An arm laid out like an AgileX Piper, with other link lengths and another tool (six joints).
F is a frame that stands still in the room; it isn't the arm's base.
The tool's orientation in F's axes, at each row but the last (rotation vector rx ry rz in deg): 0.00 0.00 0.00; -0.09 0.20 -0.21; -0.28 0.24 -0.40; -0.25 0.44 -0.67; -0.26 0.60 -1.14; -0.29 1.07 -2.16; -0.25 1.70 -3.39; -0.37 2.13 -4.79; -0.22 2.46 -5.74; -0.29 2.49 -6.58; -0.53 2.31 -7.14; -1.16 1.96 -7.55; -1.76 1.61 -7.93
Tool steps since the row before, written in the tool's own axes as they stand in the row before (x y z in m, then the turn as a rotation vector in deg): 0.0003 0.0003 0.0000 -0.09 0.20 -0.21; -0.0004 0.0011 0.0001 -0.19 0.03 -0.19; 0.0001 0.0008 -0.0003 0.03 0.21 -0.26; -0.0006 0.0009 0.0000 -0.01 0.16 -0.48; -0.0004 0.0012 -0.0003 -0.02 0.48 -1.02; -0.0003 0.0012 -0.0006 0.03 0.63 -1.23; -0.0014 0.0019 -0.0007 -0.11 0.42 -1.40; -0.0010 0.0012 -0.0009 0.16 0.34 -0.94; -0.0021 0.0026 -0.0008 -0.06 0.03 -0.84; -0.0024 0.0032 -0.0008 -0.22 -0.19 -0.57; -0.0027 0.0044 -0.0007 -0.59 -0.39 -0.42; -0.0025 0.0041 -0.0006 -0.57 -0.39 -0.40; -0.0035 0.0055 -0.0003 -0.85 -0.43 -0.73
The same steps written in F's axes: 0.0003 0.0003 0.0000 -0.09 0.20 -0.21; -0.0004 0.0011 0.0001 -0.19 0.03 -0.19; 0.0001 0.0008 -0.0003 0.03 0.21 -0.26; -0.0006 0.0009 0.0000 -0.01 0.16 -0.48; -0.0004 0.0012 -0.0003 -0.02 0.48 -1.02; -0.0003 0.0012 -0.0006 0.03 0.62 -1.23; -0.0013 0.0020 -0.0007 -0.13 0.42 -1.40; -0.0009 0.0013 -0.0009 0.15 0.32 -0.95; -0.0019 0.0028 -0.0007 -0.09 0.03 -0.84; -0.0021 0.0035 -0.0007 -0.26 -0.16 -0.56; -0.0022 0.0047 -0.0006 -0.65 -0.32 -0.39; -0.0020 0.0044 -0.0006 -0.63 -0.32 -0.37; -0.0027 0.0059 -0.0004 -0.92 -0.33 -0.69
